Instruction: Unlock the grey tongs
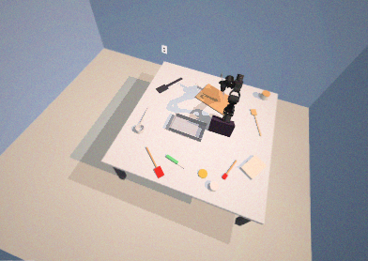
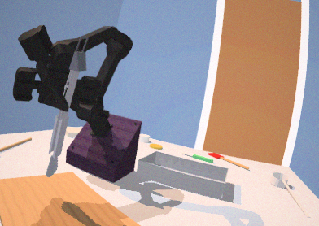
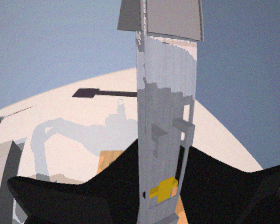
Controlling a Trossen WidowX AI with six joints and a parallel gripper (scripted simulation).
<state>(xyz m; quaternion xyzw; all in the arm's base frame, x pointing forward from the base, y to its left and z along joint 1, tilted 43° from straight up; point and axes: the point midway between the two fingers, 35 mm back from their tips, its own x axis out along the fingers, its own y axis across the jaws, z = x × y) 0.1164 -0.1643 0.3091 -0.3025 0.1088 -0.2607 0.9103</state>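
My gripper tip is 30 mm past the yellow lock piece, 10 mm to the right of it and 10 mm below it. Also, from my gripper tip: black spatula 500 mm ahead, 240 mm below, 10 mm to the right; then wooden board 230 mm below, 20 mm behind, 10 mm to the left; then grey roasting tin 430 mm to the left, 210 mm below, 170 mm ahead.
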